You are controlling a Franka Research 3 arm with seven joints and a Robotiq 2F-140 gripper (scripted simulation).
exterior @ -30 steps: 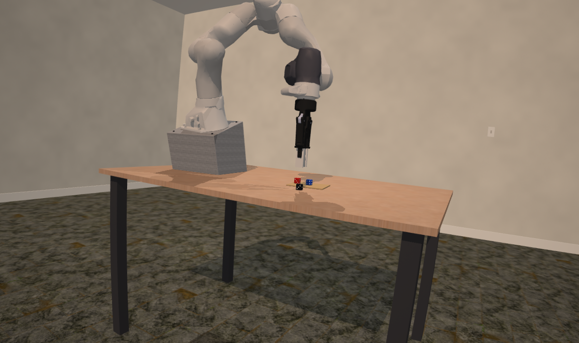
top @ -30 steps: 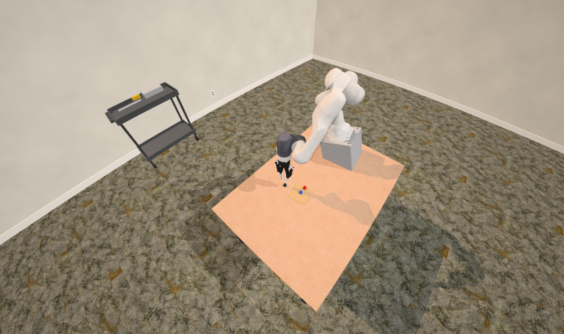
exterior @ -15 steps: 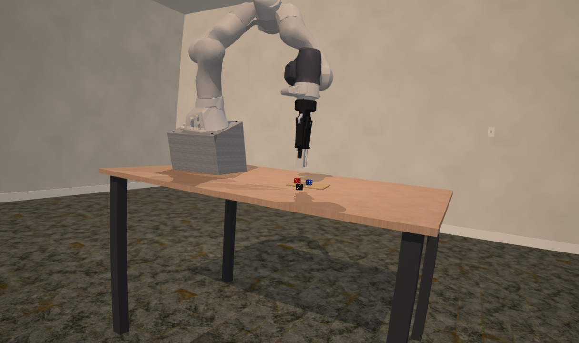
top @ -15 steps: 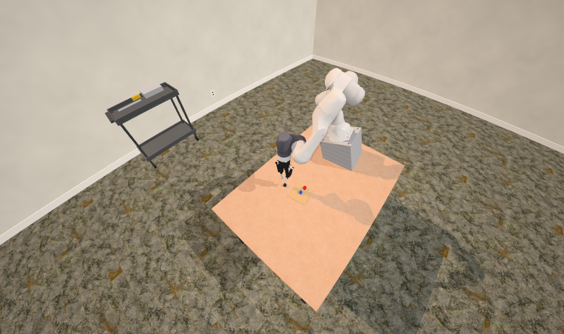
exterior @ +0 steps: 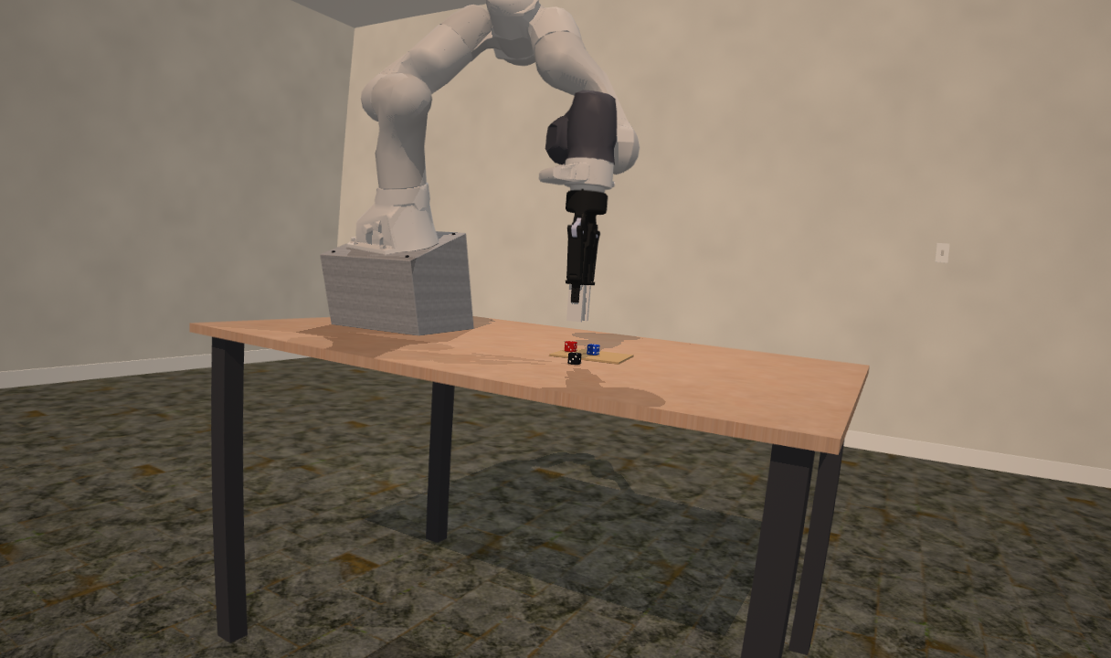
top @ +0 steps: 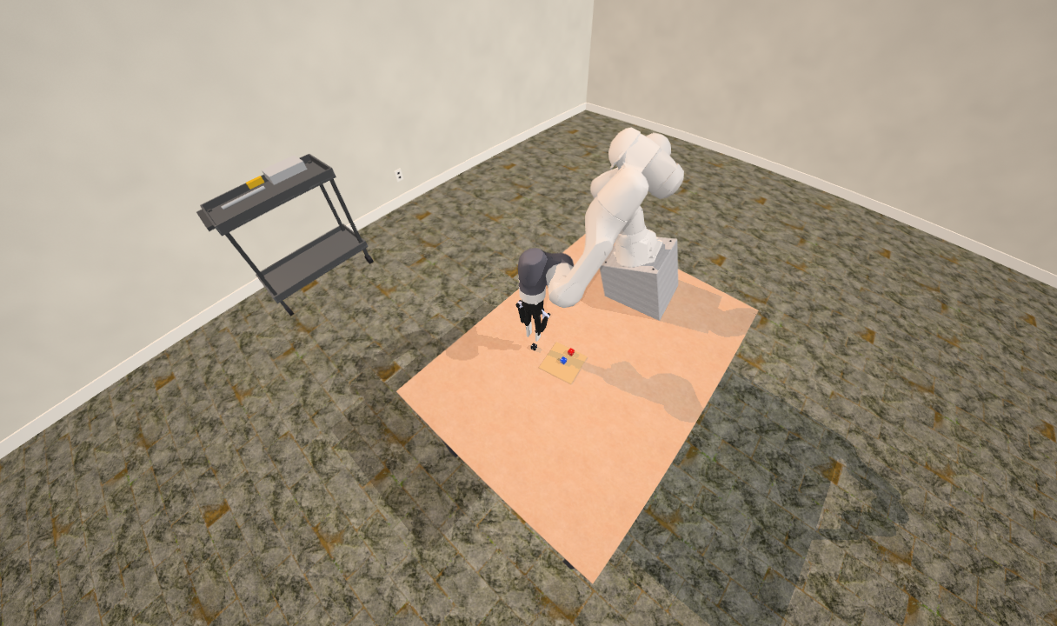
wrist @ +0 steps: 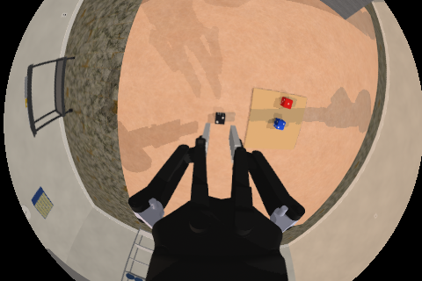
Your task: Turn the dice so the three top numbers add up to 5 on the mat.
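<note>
My hand is 10 cm above the black die. From my hand the other things lie so: blue die 13 cm to the left, 10 cm below, 2 cm behind; tan mat 13 cm to the left, 11 cm below, 2 cm behind; red die 13 cm to the left, 10 cm below, 7 cm behind.
</note>
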